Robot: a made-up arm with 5 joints.
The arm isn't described. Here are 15 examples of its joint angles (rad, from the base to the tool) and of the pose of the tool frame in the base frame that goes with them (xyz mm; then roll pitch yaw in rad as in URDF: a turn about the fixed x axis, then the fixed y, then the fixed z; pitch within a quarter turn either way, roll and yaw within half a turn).
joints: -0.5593 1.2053 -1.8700 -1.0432 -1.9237
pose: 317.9 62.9 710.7 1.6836 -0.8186 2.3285
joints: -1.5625 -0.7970 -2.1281 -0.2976 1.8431
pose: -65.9 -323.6 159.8 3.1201 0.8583 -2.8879
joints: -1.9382 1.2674 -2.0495 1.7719 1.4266
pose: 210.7 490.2 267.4 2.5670 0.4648 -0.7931
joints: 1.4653 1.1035 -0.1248 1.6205 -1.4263
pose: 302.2 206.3 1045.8 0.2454 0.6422 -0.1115
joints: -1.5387 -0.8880 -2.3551 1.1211 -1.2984
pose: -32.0 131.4 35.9 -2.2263 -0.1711 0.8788
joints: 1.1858 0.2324 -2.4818 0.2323 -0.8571
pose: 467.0 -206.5 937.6 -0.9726 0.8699 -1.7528
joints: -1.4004 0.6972 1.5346 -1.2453 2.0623
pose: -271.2 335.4 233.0 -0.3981 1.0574 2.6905
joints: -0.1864 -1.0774 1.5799 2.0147 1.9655
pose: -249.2 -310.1 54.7 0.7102 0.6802 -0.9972
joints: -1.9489 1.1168 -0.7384 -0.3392 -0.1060
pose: 265.8 -147.3 394.9 1.3852 -0.3813 1.2395
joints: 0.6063 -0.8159 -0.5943 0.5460 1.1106
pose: -443.5 -371.9 852.5 0.0097 0.3045 -1.3127
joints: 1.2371 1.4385 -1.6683 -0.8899 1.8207
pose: 403.7 190.5 666.8 2.8121 -0.3273 0.2191
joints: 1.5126 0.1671 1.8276 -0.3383 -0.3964
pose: 11.7 -545.0 896.5 -1.6961 0.3653 2.6632
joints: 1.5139 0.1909 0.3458 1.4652 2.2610
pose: -374.9 24.9 1220.7 -0.3999 -0.8525 -2.3489
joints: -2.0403 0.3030 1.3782 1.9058 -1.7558
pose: -387.3 65.6 211.3 -2.6885 0.3814 -1.4976
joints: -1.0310 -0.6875 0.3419 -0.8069 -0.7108
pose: -363.6 189.4 561.7 0.4462 -0.8581 -0.9970
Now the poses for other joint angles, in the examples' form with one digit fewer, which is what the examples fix.
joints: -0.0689 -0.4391 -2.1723 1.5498 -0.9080
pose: 205 -564 435 -2.736 0.821 1.626
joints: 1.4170 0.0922 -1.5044 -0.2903 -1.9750
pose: 58 314 933 0.317 0.797 1.146
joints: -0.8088 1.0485 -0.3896 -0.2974 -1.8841
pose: 146 -347 831 0.620 -1.121 2.111
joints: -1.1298 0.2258 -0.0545 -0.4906 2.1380
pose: -428 -345 581 -0.943 0.474 -2.346
